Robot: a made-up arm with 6 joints.
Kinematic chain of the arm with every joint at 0, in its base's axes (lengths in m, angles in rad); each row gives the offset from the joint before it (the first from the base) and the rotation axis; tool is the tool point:
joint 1: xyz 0 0 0.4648 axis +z
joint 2: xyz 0.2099 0 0 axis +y
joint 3: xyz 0 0 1.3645 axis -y
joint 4: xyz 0 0 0.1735 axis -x
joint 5: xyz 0.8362 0 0 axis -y
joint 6: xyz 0.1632 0 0 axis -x
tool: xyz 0 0 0
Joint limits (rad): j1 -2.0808..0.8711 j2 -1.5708..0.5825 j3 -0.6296..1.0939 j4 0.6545..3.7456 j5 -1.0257..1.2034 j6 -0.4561..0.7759
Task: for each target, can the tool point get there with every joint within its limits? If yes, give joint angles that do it. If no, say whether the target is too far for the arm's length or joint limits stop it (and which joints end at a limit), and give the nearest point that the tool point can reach.
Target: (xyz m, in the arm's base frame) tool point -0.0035 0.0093 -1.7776
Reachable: no: joint limits stop it (at a limit: joint 1, joint 2, joint 3) | nearest point 0.8626 1.0255 0.7381 | short by 2.848 m
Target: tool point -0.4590 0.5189 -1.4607
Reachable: no: joint limits stop it (at a limit: joint 2, joint 3, joint 4, joint 5) | nearest point -1.3826 1.5630 0.6140 | short by 2.500 m
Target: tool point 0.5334 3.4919 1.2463
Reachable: no: too far | nearest point 0.3175 2.0784 0.9477 | short by 1.461 m
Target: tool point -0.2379 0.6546 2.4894
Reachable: yes | joints -1.1276 -0.7248 0.6305 1.0291 0.4901 -0.2383
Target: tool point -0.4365 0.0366 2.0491
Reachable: yes | joints -0.0973 -1.0226 -0.1604 1.9610 -0.0396 0.0447
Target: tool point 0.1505 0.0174 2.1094
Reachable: yes | joints -0.9842 -0.6956 -0.2128 1.4606 0.9825 -0.0348
